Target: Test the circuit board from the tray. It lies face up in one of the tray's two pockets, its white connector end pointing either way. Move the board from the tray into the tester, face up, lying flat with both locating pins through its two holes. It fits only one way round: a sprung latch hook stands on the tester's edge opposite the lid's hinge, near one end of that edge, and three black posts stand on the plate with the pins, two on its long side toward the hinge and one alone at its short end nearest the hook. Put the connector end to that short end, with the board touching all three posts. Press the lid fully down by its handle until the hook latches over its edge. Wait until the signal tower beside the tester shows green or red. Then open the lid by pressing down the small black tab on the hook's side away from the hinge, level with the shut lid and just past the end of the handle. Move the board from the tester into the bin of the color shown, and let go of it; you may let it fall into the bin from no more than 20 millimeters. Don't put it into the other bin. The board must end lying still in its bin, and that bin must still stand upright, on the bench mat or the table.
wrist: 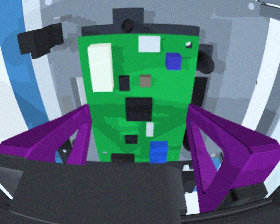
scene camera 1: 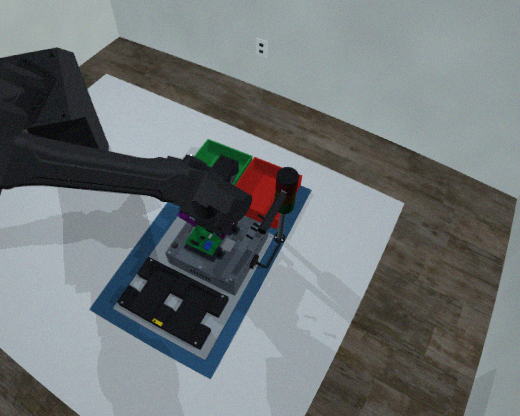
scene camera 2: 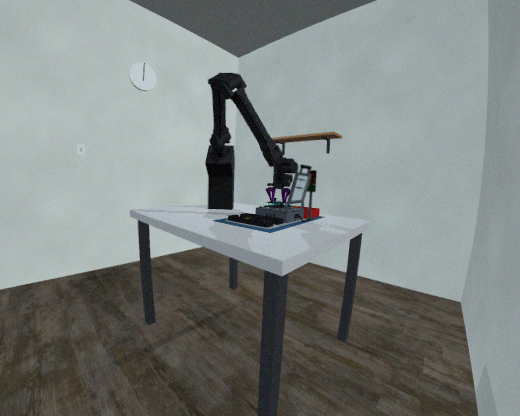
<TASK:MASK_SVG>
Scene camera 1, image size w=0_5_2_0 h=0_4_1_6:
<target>gripper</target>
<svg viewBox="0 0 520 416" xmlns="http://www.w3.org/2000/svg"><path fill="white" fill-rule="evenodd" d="M180 206L179 218L194 227L199 225L215 232L222 240L224 240L234 220L223 213L219 213L215 208L211 206L204 207L196 201L193 203L193 207Z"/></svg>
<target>red bin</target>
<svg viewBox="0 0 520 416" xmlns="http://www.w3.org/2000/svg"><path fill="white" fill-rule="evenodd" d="M280 213L276 214L270 227L278 228ZM300 174L297 191L300 188L302 181L302 175ZM254 157L235 186L252 196L251 206L245 216L262 222L262 218L258 217L258 214L265 217L272 206L275 198L277 172L282 167Z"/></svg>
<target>green bin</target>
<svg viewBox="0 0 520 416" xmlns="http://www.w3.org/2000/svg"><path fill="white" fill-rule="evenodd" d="M207 139L194 157L196 156L210 167L212 167L220 155L238 161L239 172L236 174L235 182L232 183L235 186L252 161L253 156Z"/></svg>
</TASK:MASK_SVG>
